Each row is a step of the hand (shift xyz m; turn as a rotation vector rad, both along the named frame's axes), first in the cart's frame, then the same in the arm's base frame.
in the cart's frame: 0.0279 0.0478 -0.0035 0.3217 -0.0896 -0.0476
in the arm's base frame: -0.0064 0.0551 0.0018 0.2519 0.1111 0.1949
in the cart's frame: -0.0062 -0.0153 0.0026 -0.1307 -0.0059 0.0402
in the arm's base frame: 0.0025 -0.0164 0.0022 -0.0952 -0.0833 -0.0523
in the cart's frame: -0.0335 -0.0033 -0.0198 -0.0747 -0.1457 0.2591
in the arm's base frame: -0.0032 -0.0178 -0.0346 -0.1422 -0.2033 0.1800
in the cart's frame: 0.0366 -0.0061 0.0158 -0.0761 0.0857 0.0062
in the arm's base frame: 0.0123 0.0125 0.0363 -0.0885 0.0274 -0.0678
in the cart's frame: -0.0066 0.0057 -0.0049 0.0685 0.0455 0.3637
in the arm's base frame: -0.0031 0.0019 -0.0093 -0.2304 0.0147 0.2928
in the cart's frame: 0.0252 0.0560 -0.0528 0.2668 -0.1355 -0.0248
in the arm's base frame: 0.0212 0.0685 -0.0377 0.2297 0.0396 0.1893
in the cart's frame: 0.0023 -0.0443 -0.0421 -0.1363 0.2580 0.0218
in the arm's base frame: 0.0518 -0.0281 -0.0165 -0.2180 0.1329 -0.1430
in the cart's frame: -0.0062 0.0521 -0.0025 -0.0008 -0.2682 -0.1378
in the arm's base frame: -0.0278 0.0397 -0.0203 0.2266 -0.1973 -0.0248
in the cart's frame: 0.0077 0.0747 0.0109 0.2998 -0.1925 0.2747
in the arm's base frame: -0.0406 0.0636 -0.0082 0.0745 -0.0385 0.4420
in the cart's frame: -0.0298 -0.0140 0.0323 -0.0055 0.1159 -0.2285
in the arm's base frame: -0.0309 -0.0332 0.0083 0.0929 0.1298 -0.2005
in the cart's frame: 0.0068 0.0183 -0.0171 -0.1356 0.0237 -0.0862
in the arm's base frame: 0.0061 0.0216 -0.0131 -0.0276 -0.0408 -0.1548
